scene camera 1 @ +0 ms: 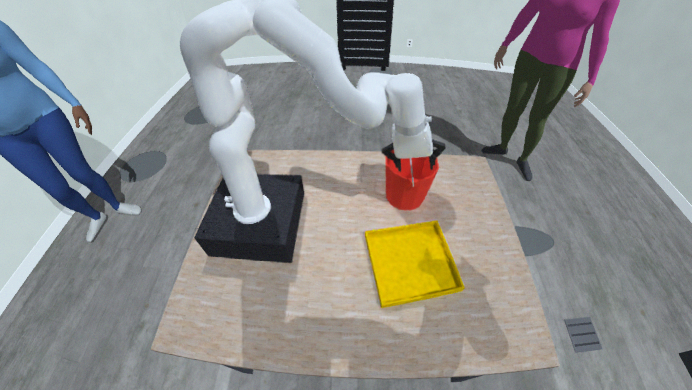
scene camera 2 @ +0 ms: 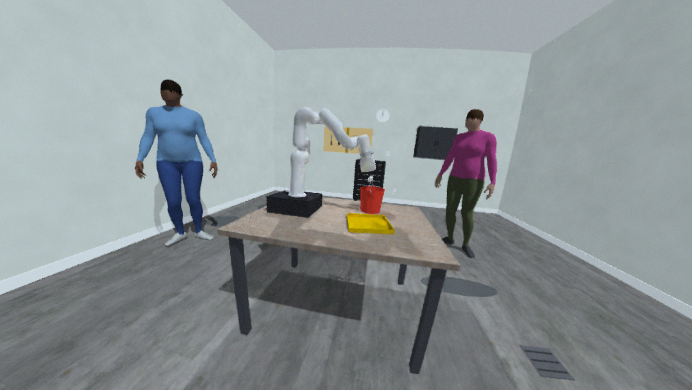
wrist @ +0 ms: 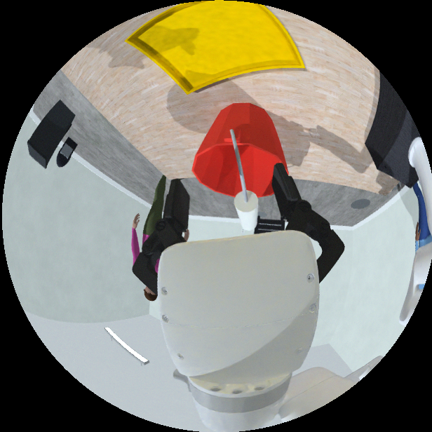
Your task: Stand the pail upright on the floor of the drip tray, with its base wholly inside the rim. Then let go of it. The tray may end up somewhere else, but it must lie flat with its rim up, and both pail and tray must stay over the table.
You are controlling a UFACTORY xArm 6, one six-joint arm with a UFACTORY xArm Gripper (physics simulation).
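Places are measured from the arm's base along level axes (x up, y ahead, z left), in metres.
Pixels of known places: gripper, fingertip midpoint: (scene camera 1: pixel 415 166) (scene camera 2: pixel 370 179); arm's base, link origin: (scene camera 1: pixel 252 209) (scene camera 2: pixel 297 195).
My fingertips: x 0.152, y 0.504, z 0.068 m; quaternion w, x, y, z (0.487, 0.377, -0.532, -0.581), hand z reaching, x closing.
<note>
For each thing: its top centre in the pictures, then the offset to it from my fingertips. "spot": a spot on its surface instead. Level surfaces: height alone.
- red pail, surface spot: (scene camera 1: pixel 406 192) (scene camera 2: pixel 368 199) spot: dx -0.152, dy -0.001, dz +0.038 m
- yellow drip tray, top centre: (scene camera 1: pixel 413 258) (scene camera 2: pixel 368 220) dx -0.236, dy +0.022, dz -0.167 m
- wooden table, surface height: dx -0.260 m
The red pail (scene camera 1: pixel 406 192) (scene camera 2: pixel 371 201) (wrist: pixel 242 122) stands upright on the table behind the yellow drip tray (scene camera 1: pixel 400 270) (scene camera 2: pixel 369 223) (wrist: pixel 235 40), apart from it. The tray lies flat, rim up. The pail's handle is raised, and its white grip (scene camera 2: pixel 370 178) (wrist: pixel 246 206) is on a grey wire; the gripper body hides the grip in scene camera 1. My gripper (scene camera 1: pixel 416 168) (wrist: pixel 227 179) is open at the pail's mouth. In the wrist view the grip lies between the fingers, untouched, nearer the right-hand finger. The fingers are too small to judge in scene camera 2.
The arm's black base block (scene camera 1: pixel 250 235) (scene camera 2: pixel 294 204) stands at the left of the wooden table (scene camera 1: pixel 340 300) (scene camera 2: pixel 310 230). A person in pink (scene camera 1: pixel 565 30) (scene camera 2: pixel 472 155) stands beyond the table at the right, and a person in blue (scene camera 1: pixel 25 90) (scene camera 2: pixel 175 130) at the left.
</note>
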